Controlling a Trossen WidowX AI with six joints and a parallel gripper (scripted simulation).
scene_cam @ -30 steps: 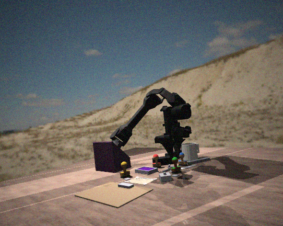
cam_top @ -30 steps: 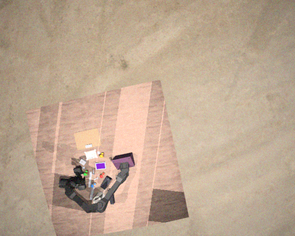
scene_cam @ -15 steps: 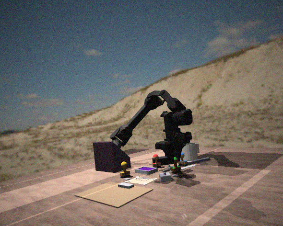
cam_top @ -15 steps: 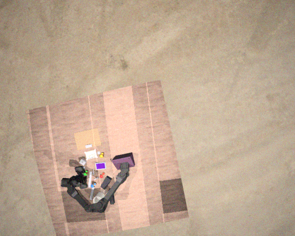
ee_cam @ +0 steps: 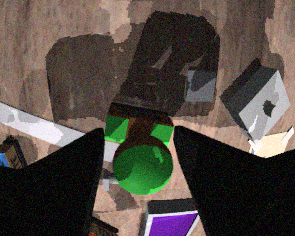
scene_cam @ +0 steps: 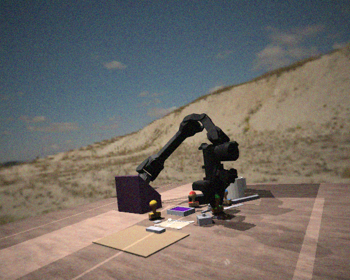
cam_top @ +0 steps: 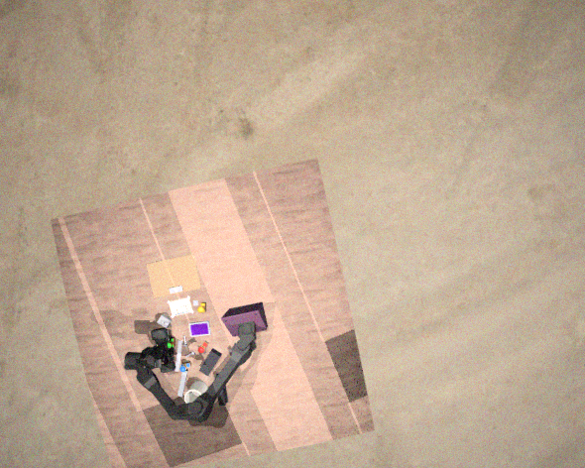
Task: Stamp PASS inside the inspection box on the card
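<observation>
Now: gripper tip right at the green-knobbed PASS stamp. Also, from my gripper tip: grey block (20 mm ahead, 100 mm to the right, 10 mm below); then blue stamp (40 mm behind, 120 mm to the left); then purple ink pad (140 mm behind, 40 mm to the right, 20 mm below).
</observation>
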